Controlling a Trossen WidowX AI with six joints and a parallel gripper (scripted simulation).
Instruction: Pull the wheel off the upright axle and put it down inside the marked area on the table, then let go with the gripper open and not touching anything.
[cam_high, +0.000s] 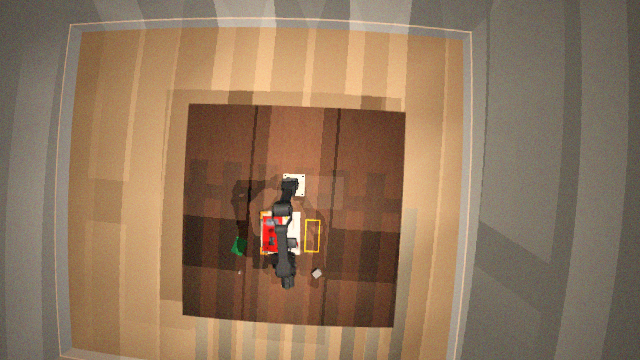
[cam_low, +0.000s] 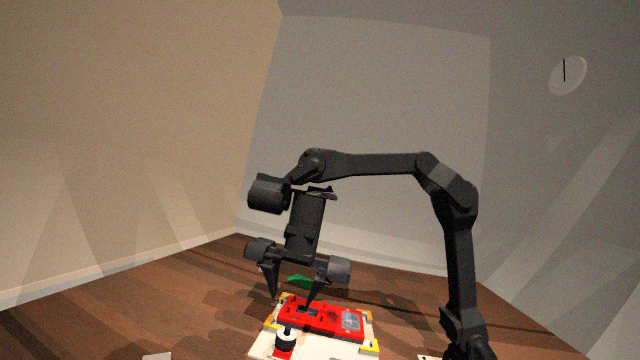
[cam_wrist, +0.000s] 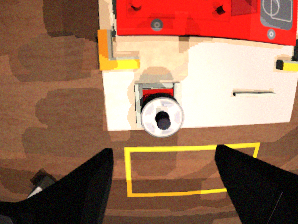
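Right now my gripper tip is 7 cm above the black wheel. From my gripper tip the other things lie so: pale cube: 15 cm ahead, 14 cm to the left, 10 cm below; then green patch: 4 cm ahead, 32 cm to the right, 11 cm below.
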